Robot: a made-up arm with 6 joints. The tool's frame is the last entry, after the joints.
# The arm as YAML. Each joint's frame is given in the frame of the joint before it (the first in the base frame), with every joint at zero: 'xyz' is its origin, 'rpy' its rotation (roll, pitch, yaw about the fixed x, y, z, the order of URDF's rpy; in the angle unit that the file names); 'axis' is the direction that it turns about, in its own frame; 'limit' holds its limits. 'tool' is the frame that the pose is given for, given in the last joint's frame.
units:
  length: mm
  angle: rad
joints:
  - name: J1
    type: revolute
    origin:
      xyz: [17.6, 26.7, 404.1]
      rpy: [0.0, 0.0, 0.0]
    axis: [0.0, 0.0, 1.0]
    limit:
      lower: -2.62
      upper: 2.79
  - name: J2
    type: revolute
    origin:
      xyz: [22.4, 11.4, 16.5]
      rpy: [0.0, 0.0, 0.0]
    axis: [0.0, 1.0, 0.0]
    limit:
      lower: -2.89
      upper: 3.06
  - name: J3
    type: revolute
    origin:
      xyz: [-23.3, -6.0, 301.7]
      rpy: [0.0, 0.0, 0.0]
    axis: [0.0, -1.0, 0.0]
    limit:
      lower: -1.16
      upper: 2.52
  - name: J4
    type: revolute
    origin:
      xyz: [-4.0, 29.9, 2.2]
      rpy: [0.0, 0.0, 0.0]
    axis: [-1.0, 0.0, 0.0]
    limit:
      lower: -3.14
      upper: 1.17
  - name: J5
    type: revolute
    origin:
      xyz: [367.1, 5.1, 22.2]
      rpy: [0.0, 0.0, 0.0]
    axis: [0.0, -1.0, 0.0]
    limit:
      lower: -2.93
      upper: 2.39
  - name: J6
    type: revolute
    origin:
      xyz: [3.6, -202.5, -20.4]
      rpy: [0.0, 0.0, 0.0]
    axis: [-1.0, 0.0, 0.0]
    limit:
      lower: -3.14
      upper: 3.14
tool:
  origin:
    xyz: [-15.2, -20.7, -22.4]
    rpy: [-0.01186, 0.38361, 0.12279]
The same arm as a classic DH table. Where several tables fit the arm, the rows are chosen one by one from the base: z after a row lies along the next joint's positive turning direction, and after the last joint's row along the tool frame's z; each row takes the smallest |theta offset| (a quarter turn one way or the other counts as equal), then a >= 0, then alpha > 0; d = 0 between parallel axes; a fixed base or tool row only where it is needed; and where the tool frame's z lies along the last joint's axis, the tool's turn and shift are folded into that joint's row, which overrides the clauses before.
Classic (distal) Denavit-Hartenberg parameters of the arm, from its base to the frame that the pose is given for. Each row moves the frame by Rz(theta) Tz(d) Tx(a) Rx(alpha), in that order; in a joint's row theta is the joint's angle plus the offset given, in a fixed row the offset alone. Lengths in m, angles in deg.
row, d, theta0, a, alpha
base (fixed), 0, 56.61, 0.032, 0
J1, 0.4206, -56.61, 0.0224, -90
J2, 0, 85.58, -0.3026, 180
J3, -0.0353, -4.42, -0.0022, 90
J4, -0.3631, 0, -0.0222, -90
J5, 0.1974, 0, 0.0204, 90
J6, 0.0022, -86.44, -0.0193, 111.71
tool (fixed), -0.0254, -82.15, 0, 0
Joint limits (deg, base to tool): -150.11..159.86 -165.58..175.33 -66.46..144.39 -179.91..67.04 -167.88..136.94 -179.91..179.91

